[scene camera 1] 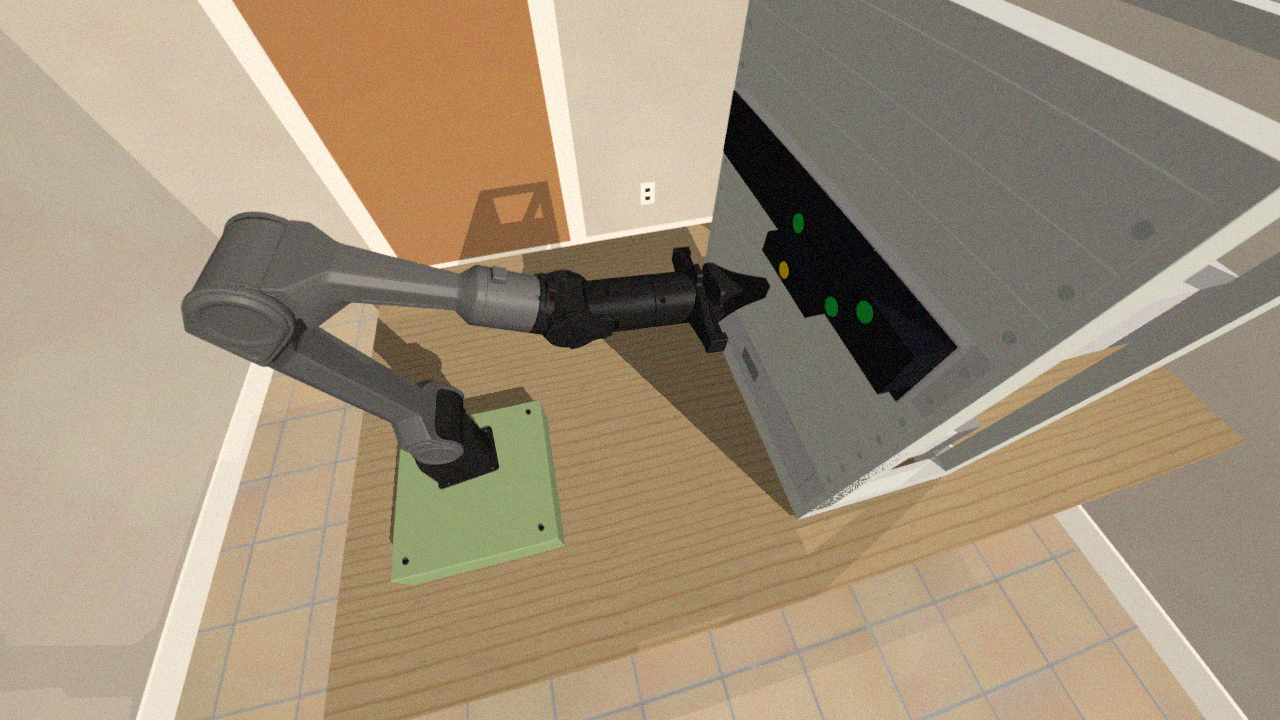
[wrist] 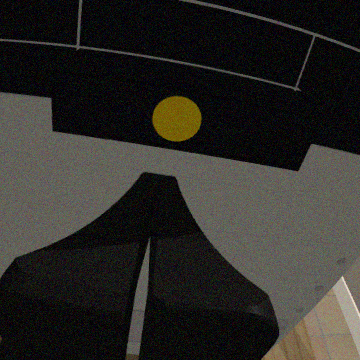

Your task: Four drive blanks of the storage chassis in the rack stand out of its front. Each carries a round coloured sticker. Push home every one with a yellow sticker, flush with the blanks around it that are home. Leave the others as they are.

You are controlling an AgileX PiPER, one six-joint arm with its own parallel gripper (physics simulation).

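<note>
The blank with the yellow sticker (scene camera 1: 784,269) (wrist: 176,119) stands out of the dark chassis front, its lower edge projecting past its neighbours in the wrist view. Green stickers show on other blanks in the scene view: one (scene camera 1: 798,222) above the yellow one, one (scene camera 1: 830,306) to its lower right, and one (scene camera 1: 864,311) farther right. How far those blanks stand out is hard to tell in the dark. My gripper (scene camera 1: 767,286) (wrist: 155,194) is shut and empty. Its tips are just in front of the rack, below the yellow sticker in the wrist view, with no contact visible.
The grey rack front (scene camera 1: 984,188) extends above the dark chassis, and a grey lower panel (scene camera 1: 787,376) (wrist: 240,200) lies below it. A pale rack frame (scene camera 1: 1056,362) is at the right. The arm stands on a green base plate (scene camera 1: 483,537).
</note>
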